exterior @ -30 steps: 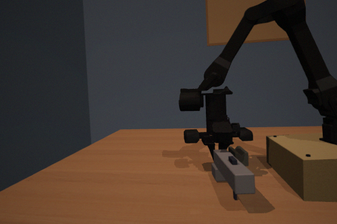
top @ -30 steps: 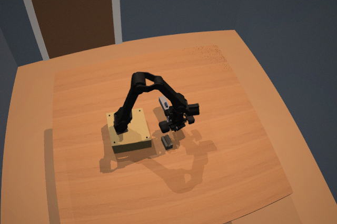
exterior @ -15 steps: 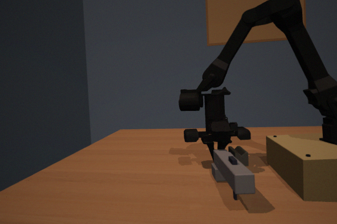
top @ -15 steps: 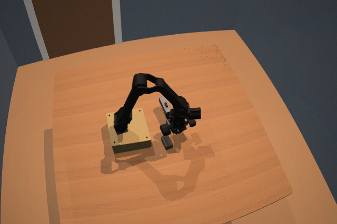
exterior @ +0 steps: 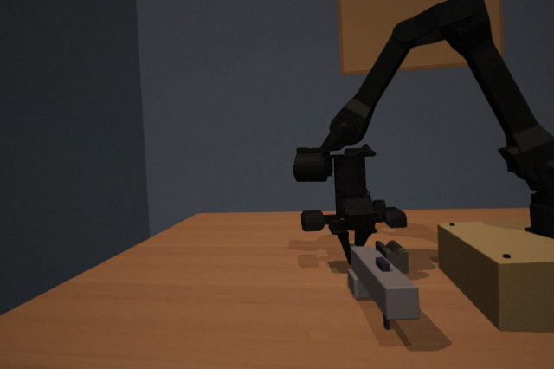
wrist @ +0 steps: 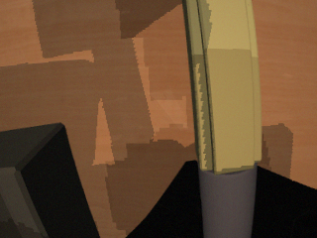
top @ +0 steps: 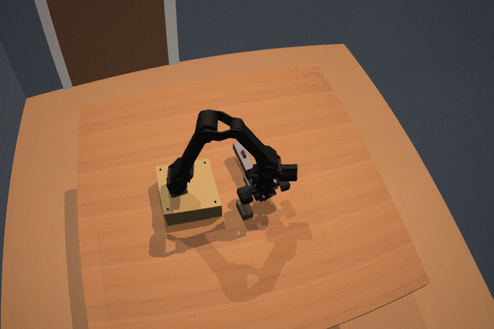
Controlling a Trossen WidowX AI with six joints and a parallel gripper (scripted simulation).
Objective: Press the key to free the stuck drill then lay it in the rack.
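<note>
The drill lies 50 mm to the left of my gripper tip and 30 mm above it. From my gripper tip the other things lie so: rack: 80 mm behind, 10 mm to the right, 10 mm above; dark key: 180 mm to the left, 40 mm above, 10 mm ahead; grey housing: 150 mm to the left, 30 mm above, 10 mm ahead.
</note>
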